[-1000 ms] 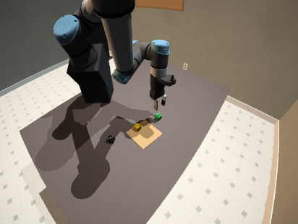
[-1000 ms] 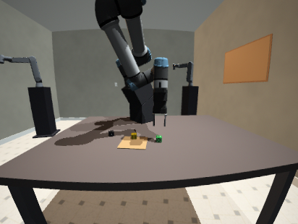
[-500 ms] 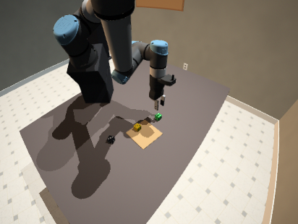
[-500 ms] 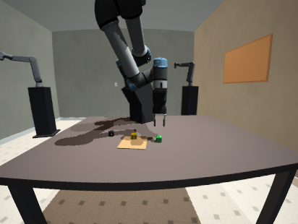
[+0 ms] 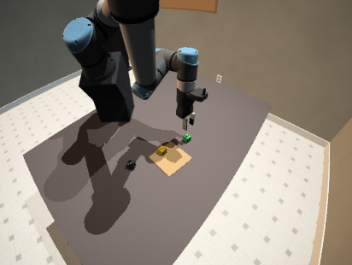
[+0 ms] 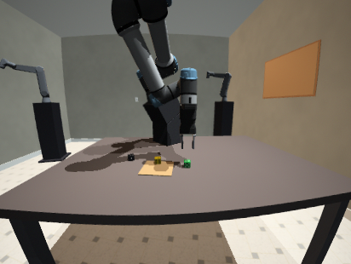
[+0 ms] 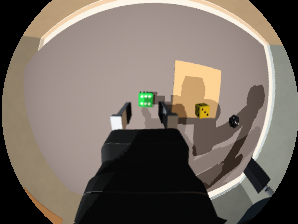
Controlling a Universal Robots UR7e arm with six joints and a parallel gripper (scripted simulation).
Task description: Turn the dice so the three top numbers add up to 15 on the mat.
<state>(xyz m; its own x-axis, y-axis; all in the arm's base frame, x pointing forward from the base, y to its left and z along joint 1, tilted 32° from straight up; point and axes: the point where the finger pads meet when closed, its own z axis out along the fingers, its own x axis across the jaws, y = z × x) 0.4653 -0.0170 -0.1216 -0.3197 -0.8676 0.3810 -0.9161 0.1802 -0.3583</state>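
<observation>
Right now my hand is 9 cm above the green die. Round my hand: black die (16 cm behind, 25 cm to the right, 9 cm below); then yellow die (7 cm behind, 12 cm to the right, 9 cm below); then tan mat (3 cm behind, 14 cm to the right, 11 cm below).
</observation>
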